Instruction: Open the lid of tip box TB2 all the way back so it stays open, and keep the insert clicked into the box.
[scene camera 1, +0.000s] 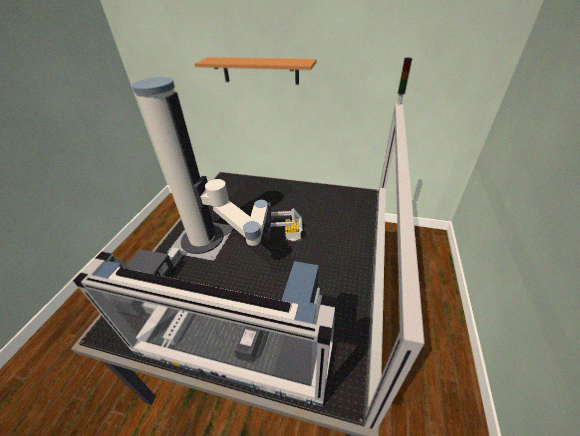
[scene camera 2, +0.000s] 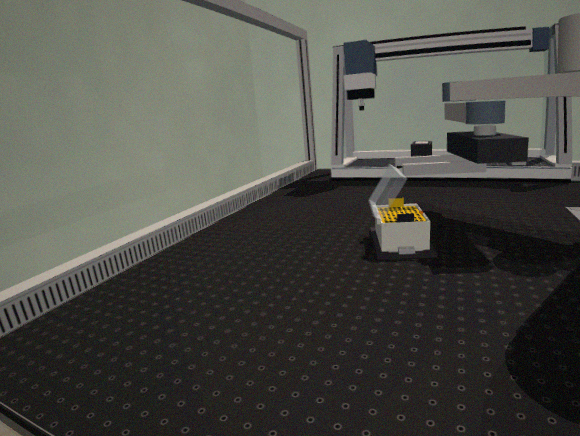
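Seen in the pictures: gripper, fingertip midpoint: (scene camera 1: 292, 218) (scene camera 2: 398, 166); arm's base, link origin: (scene camera 1: 202, 239).
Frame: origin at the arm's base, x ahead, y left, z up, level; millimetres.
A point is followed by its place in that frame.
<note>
A white tip box (scene camera 1: 294, 237) @(x 545, y 103, z 37 mm) (scene camera 2: 404, 237) @(x 506, y 219, z 46 mm) stands upright on a dark base; no TB2 label is readable. Its clear lid (scene camera 1: 298, 220) @(x 556, y 160, z 121 mm) (scene camera 2: 386, 189) @(x 539, y 205, z 128 mm) is partly open, hinged on the left in scene camera 2, and slants steeply up toward the box side. The yellow insert (scene camera 1: 292, 228) @(x 524, y 141, z 70 mm) (scene camera 2: 388, 215) @(x 542, y 169, z 70 mm) sits level inside the rim, with a yellow tab standing at its back and a dark patch on it. My gripper (scene camera 1: 290, 219) @(x 527, y 130, z 157 mm) (scene camera 2: 400, 165) @(x 527, y 130, z 157 mm) is shut with nothing held; its two long fingers still show apart. The fingertips are above the box at the lid's raised edge; contact is unclear.
A gantry frame (scene camera 1: 200, 291) @(x 466, y -654, z 520 mm) (scene camera 2: 339, 107) @(x 822, y -515, z 279 mm) with a blue head (scene camera 1: 302, 280) @(x 741, y -534, z 501 mm) (scene camera 2: 360, 57) @(x 721, y -465, z 444 mm) encloses a small dark block (scene camera 1: 247, 345) (scene camera 2: 421, 149) @(x 527, y -515, z 114 mm). A tall framed panel (scene camera 1: 409, 220) @(x 1032, y -328, z 620 mm) (scene camera 2: 306, 100) @(x 1016, y -685, z 322 mm) runs along one table side. My arm's column (scene camera 1: 172, 165) @(x 22, y -71, z 554 mm) stands opposite.
</note>
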